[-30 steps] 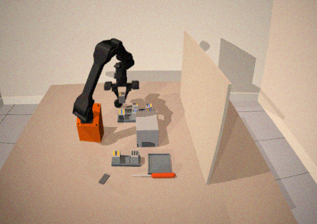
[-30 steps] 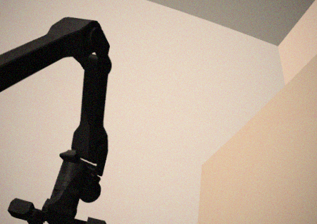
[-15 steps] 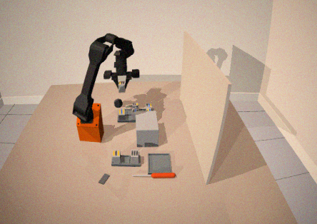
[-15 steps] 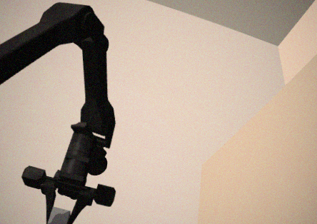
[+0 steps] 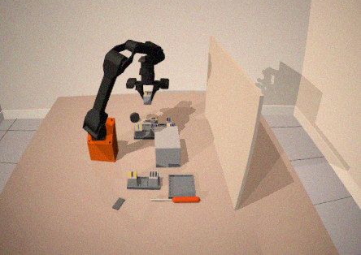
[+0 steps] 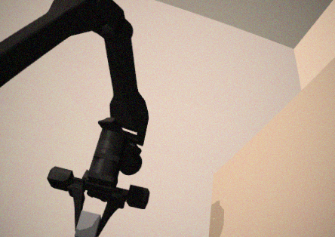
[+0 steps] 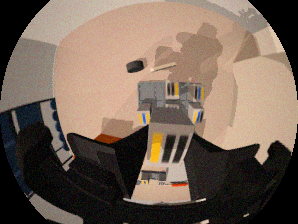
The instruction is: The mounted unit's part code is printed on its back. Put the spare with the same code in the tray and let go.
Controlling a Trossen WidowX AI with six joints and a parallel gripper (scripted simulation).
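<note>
Now: gripper tip 140 mm short of the grey tray, 370 mm to the left of it and 180 mm above it. Also, from my gripper tip: tall beige panel: 310 mm ahead, 160 mm to the right, 40 mm above; grey mounted unit: 80 mm ahead, 160 mm to the right, 130 mm below; grey spare: 20 mm above.
</note>
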